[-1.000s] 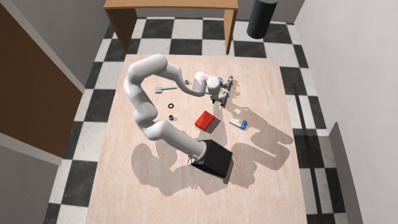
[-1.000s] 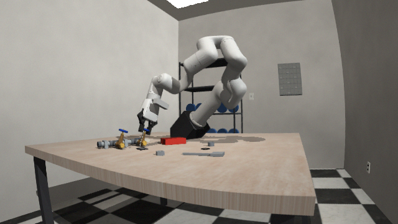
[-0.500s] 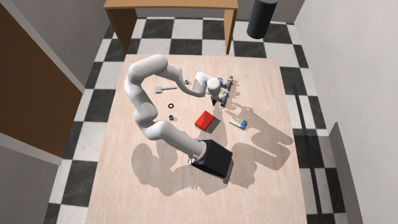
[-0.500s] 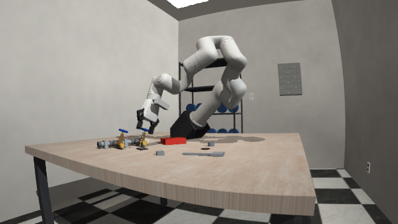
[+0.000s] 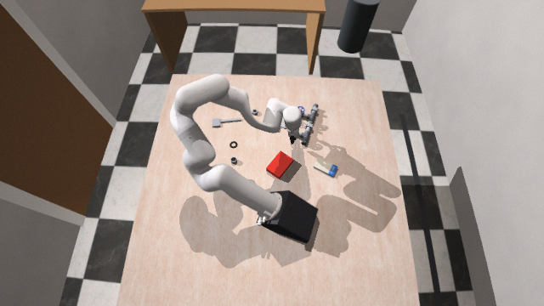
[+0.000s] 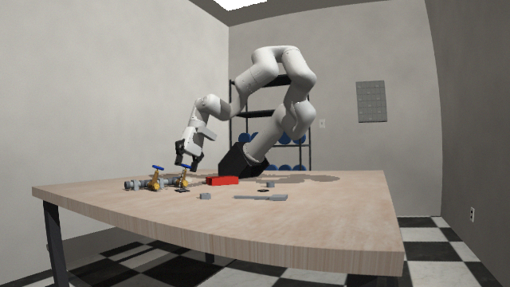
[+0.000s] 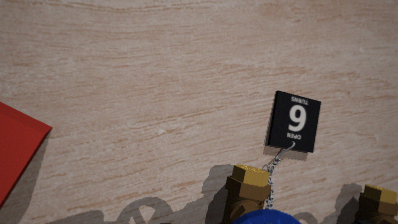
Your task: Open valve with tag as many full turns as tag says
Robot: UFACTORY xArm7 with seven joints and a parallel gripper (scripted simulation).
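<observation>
My gripper is now 8 cm above the black tag, 7 cm short of it and 6 cm to the right of it. Also, from my hand: red block: 17 cm behind, 7 cm below, 2 cm to the left; white box: 20 cm to the right, 12 cm behind, 8 cm below; grey flat tool: 39 cm to the left, 8 cm below.
</observation>
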